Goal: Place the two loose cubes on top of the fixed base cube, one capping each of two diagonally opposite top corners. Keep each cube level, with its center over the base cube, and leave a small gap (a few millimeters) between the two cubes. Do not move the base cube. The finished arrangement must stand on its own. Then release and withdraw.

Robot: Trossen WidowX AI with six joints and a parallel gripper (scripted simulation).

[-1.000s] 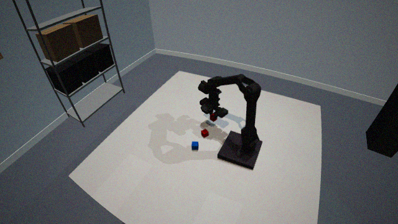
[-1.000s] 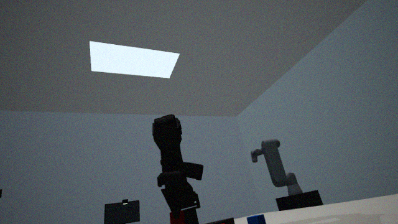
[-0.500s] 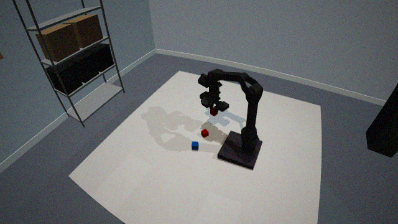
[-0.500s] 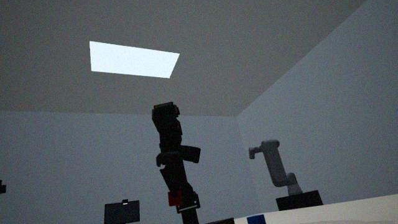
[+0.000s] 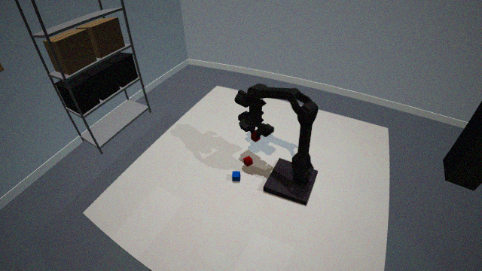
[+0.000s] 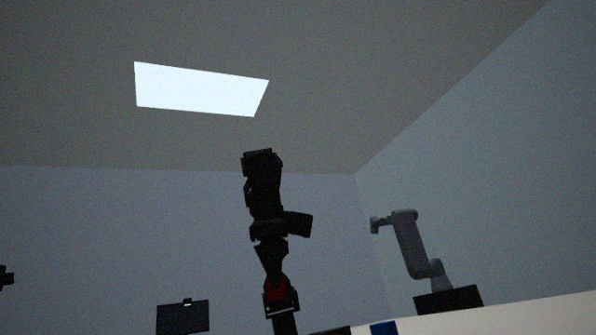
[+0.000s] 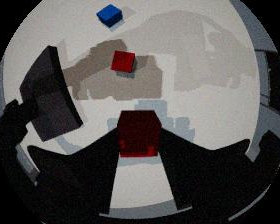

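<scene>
My gripper tip is now 190 mm to the right of the blue base cube, 100 mm above it and 10 mm past it.
</scene>
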